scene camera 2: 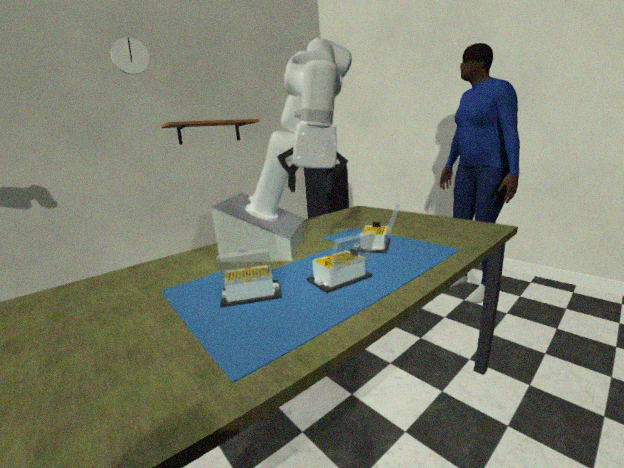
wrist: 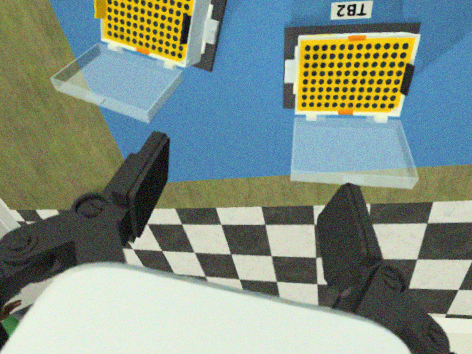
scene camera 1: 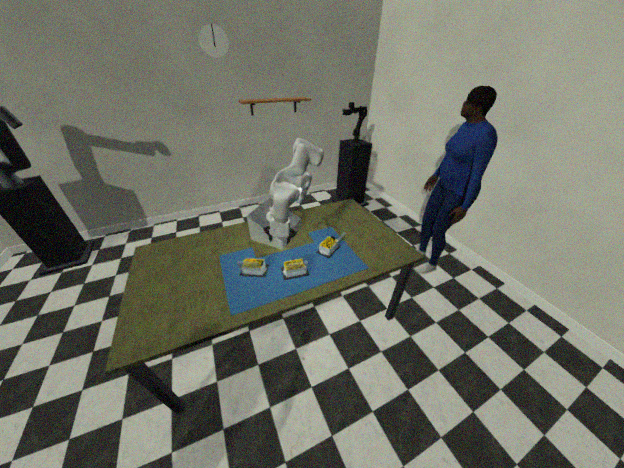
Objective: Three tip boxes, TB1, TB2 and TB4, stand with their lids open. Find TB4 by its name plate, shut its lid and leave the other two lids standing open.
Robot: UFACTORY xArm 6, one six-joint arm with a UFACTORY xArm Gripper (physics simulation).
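A blue mat (wrist: 229, 123) is there for me to see, and so is a tip rack (wrist: 363, 76). I also see a clear lid (wrist: 372, 152), and a clear lid (scene camera 2: 244, 266) as well.
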